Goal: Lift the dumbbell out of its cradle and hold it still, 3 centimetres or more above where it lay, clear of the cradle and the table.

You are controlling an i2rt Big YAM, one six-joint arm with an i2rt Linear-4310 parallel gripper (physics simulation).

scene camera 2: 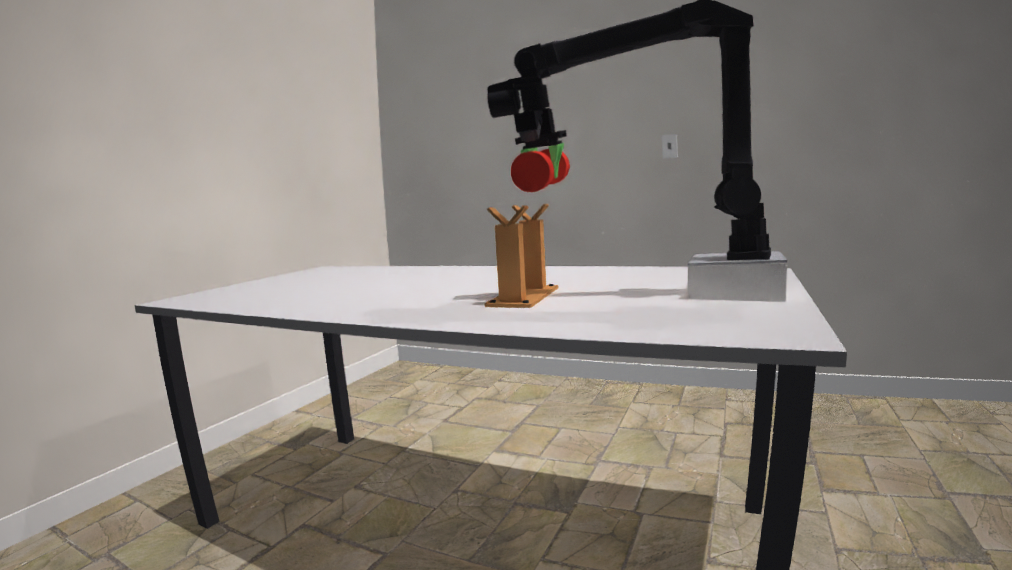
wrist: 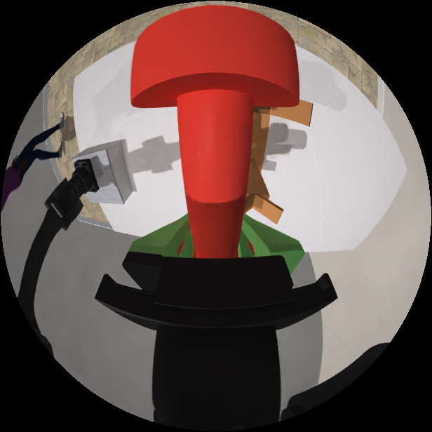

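Note:
The red dumbbell hangs in the air above the wooden cradle, with a visible gap between its round ends and the cradle's V-shaped arms. My gripper, with green fingers, is shut on the dumbbell's handle from above. In the wrist view the handle runs up from between the fingers to one thick end; the other end is hidden there behind the gripper body. The cradle stands upright on the table, partly hidden by the dumbbell in the wrist view.
The white table has dark legs. The arm's grey base block stands at the table's right end in the scene view. In the wrist view a person's legs show on the left, beyond the table. Walls stand behind.

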